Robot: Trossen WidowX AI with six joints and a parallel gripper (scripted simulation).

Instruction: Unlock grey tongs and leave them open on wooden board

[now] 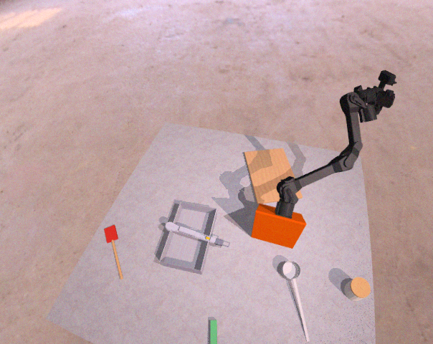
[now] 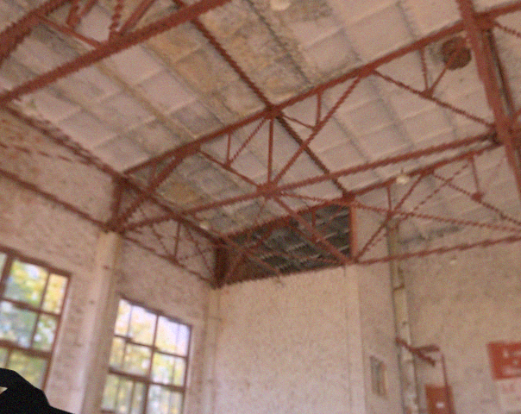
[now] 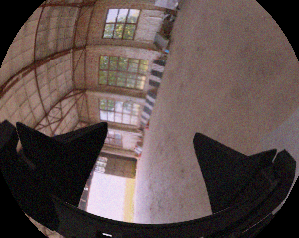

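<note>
My gripper tip is now 62 cm short of the yellow lock piece, 70 cm to the right of it and 44 cm above it. Also, from my gripper tip: wooden board (44 cm ahead, 21 cm to the left, 50 cm below); cork-lidded jar (3 cm behind, 72 cm to the left, 48 cm below); roasting tin (71 cm ahead, 71 cm to the left, 48 cm below).
</note>
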